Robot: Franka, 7 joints.
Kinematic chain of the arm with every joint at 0, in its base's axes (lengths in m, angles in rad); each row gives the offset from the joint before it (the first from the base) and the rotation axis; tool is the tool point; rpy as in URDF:
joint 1: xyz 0 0 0.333 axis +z
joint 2: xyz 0 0 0 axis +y
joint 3: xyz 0 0 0.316 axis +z
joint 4: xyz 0.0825 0 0 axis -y
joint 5: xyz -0.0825 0 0.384 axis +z
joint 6: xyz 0 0 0 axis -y
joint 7: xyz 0.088 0 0 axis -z
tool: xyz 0 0 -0.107 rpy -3.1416 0 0
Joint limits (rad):
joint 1: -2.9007..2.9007
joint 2: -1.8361..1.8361
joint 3: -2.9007..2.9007
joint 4: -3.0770..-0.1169
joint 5: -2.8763..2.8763
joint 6: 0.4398..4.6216
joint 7: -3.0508..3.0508
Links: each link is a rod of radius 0.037 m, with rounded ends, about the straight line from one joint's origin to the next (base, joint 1, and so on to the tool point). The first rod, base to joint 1, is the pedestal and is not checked.
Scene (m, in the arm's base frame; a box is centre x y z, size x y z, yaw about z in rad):
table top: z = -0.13
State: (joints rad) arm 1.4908 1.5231 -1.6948 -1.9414 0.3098 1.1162 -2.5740
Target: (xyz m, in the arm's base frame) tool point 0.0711 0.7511 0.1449
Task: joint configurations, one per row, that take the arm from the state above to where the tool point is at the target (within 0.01 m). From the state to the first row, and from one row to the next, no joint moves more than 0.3 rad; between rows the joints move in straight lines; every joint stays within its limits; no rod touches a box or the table.
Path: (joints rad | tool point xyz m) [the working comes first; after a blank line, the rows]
Joints at the target: 2.1210 1.7199 -1.4477 -0.8906 0.4579 1.7400 -2.5740
Straight joint move there: clear.

1: 1.6484 1.5723 -1.6330 -1.6787 0.3468 1.2721 -2.5740 | 0.4947 0.2703 0.3210
2: 1.8059 1.6215 -1.5713 -1.4160 0.3839 1.4281 -2.5740 | 0.4393 0.4719 0.2708
3: 1.9635 1.6707 -1.5095 -1.1533 0.4209 1.5840 -2.5740 | 0.2923 0.6462 0.2089
4: 2.1210 1.7199 -1.4477 -0.8906 0.4579 1.7400 -2.5740 | 0.0711 0.7511 0.1449

